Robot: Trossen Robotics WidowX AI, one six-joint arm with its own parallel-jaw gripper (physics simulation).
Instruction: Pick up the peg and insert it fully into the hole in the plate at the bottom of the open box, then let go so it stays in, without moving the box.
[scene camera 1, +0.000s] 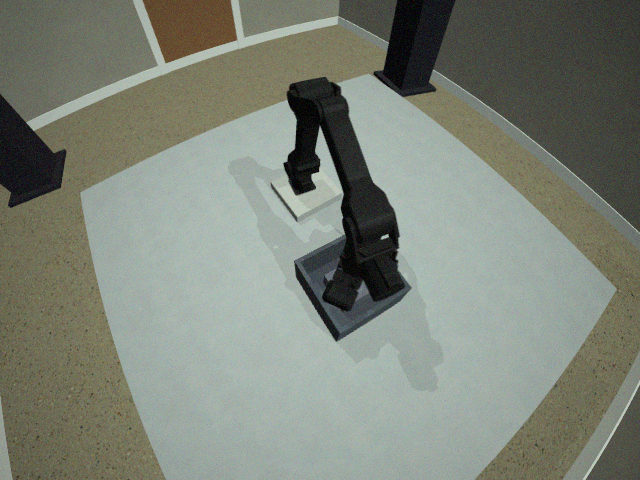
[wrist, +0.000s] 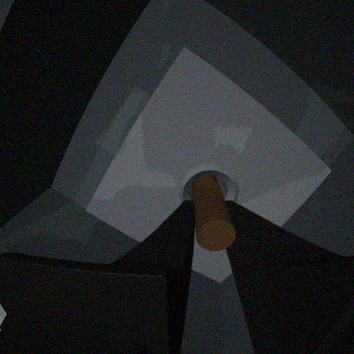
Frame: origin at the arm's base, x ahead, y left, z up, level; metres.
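Seen in the pictures: gripper, fingertip midpoint: [scene camera 1: 348, 279] [wrist: 206, 209]; arm's base, link origin: [scene camera 1: 302, 184].
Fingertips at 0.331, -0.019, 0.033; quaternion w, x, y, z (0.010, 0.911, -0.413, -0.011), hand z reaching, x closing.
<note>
Pixels of each thing's top centre, then the offset from my fingertips to it, as dx, dy, dz. "spot": a spot on its surface instead.
- brown round peg, top centre: [wrist: 214, 233] +0.004, +0.004, +0.026
- round hole, surface spot: [wrist: 223, 187] spot: +0.011, -0.003, -0.011
- light grey plate, top centre: [wrist: 208, 194] [scene camera 1: 350, 280] +0.006, +0.004, -0.001
- open dark grey box, top centre: [wrist: 221, 249] [scene camera 1: 353, 274] +0.006, +0.004, +0.036
A brown round peg [wrist: 212, 215] is held between the fingertips of my gripper [wrist: 206, 209], which is shut on it. The peg's far end overlaps the round hole [wrist: 223, 187] in the light grey plate [wrist: 185, 110]; how deep it reaches, if at all, I cannot tell. In the scene view my gripper is down inside the open dark grey box [scene camera 1: 316, 302] [wrist: 120, 65], and the fingers and arm hide the peg and most of the plate there.
The arm's base stands on a pale square slab [scene camera 1: 305, 207] behind the box. Both are on a large light grey floor sheet [scene camera 1: 206, 330]. Dark pillars [scene camera 1: 416, 46] [scene camera 1: 25, 160] stand at the back right and the left.
</note>
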